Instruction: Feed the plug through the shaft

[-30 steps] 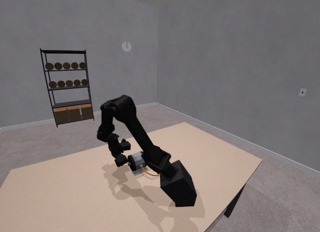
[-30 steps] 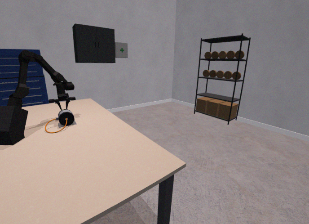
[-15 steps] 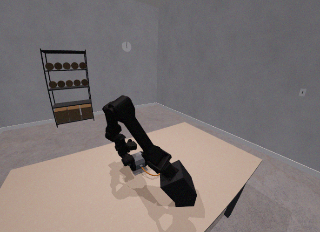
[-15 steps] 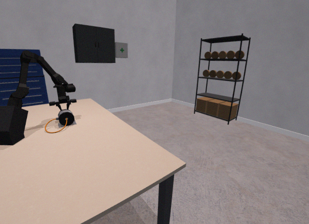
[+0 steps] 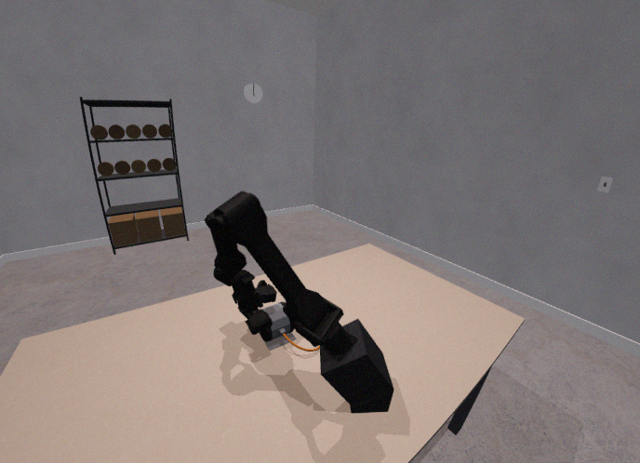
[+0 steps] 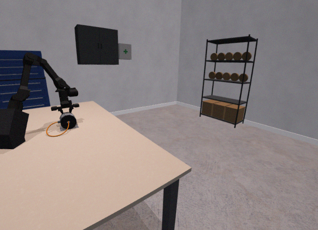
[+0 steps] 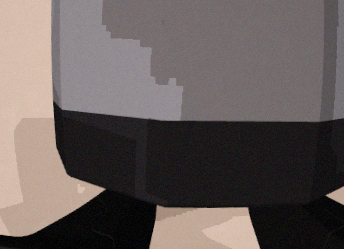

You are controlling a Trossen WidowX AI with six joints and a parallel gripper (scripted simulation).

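My gripper is now 20 mm to the left of the dark grey plug and 30 mm above it.
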